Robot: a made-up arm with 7 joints.
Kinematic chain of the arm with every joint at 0, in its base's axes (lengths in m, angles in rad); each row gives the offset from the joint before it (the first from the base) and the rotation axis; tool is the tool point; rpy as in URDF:
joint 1: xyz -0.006 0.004 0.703 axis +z
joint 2: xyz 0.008 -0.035 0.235 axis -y
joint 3: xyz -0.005 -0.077 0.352 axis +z
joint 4: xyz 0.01 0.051 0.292 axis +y
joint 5: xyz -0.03 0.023 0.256 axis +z
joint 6: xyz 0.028 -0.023 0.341 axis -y
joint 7: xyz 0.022 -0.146 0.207 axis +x
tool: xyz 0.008 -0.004 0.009 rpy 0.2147 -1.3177 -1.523
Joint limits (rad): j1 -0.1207..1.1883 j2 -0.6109..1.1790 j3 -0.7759..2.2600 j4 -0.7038..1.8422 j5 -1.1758..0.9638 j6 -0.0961..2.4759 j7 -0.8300..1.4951
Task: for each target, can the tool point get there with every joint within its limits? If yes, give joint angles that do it. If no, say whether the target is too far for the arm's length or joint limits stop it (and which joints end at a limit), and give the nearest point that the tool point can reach.
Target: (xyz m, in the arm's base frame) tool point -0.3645 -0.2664 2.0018
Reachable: yes | joints 0.4853 0.5263 1.2742 0.4300 0.1977 2.2626 0.9423
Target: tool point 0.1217 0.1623 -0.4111
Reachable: no: joint limits stop it (at a limit: joint 1, joint 2, joint 3, joint 4, joint 5, joint 6) | nearest point -0.3921 0.4935 0.5709 | short by 1.157 m
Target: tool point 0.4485 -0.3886 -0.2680
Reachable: no: joint limits stop it (at a limit: joint 1, joint 2, joint 4, joint 5, joint 6) | nearest point 0.7169 -0.3460 0.7462 | short by 1.050 m
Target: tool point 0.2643 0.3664 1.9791
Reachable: yes | joints 0.5452 0.3697 0.4644 1.4437 -0.4532 0.1229 -0.5320
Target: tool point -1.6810 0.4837 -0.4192
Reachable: no: too far | nearest point -1.2476 0.1762 0.7405 | short by 1.276 m
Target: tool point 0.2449 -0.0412 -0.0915
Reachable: no: joint limits stop it (at a limit: joint 1, joint 2, joint 4, joint 5, joint 6) | nearest point 0.7506 -0.1099 0.7420 | short by 0.977 m
